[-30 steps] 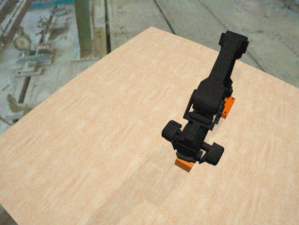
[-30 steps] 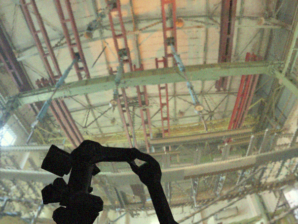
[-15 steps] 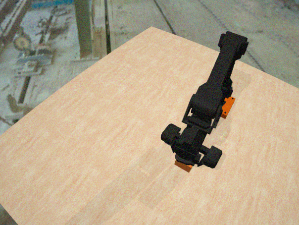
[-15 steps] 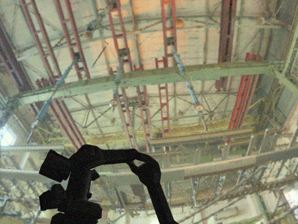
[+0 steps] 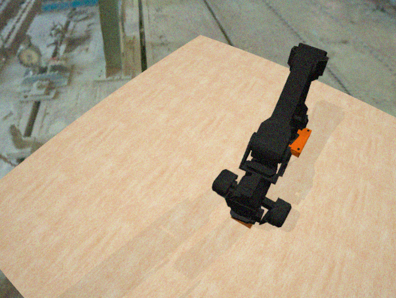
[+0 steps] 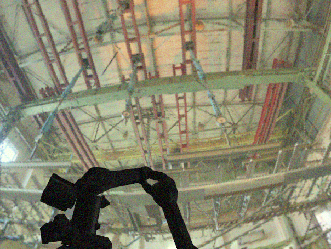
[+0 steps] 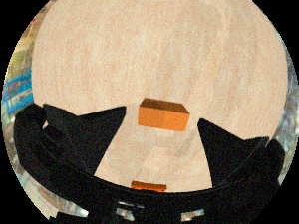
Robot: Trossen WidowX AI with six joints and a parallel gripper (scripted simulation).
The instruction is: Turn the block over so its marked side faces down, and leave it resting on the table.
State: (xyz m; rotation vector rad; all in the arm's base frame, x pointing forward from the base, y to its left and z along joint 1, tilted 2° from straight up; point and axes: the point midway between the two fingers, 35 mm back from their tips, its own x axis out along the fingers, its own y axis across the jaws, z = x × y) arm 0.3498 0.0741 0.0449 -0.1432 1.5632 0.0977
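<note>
My gripper tip is now 1 cm past the orange block and 2 cm above it.
</note>
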